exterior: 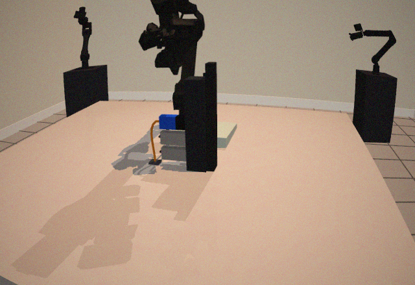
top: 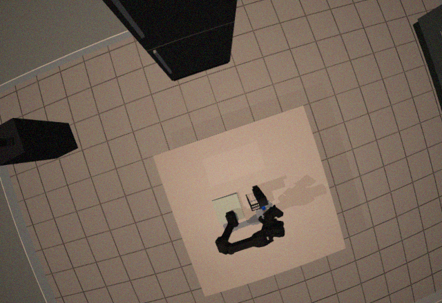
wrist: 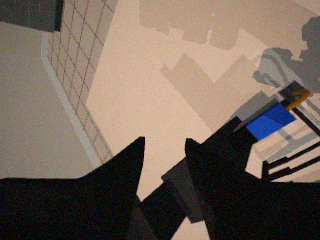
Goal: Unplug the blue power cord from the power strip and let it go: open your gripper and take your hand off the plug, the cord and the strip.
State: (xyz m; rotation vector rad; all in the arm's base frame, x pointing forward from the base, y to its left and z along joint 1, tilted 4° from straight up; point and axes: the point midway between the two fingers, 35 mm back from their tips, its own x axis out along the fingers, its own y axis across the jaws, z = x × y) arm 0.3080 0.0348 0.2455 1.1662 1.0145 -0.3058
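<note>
My gripper tip is now 5 cm past the blue plug, 2 cm to the left of it and 14 cm above it. The rest, counted from my gripper tip: black power strip 5 cm behind, 5 cm to the left, 15 cm below.
</note>
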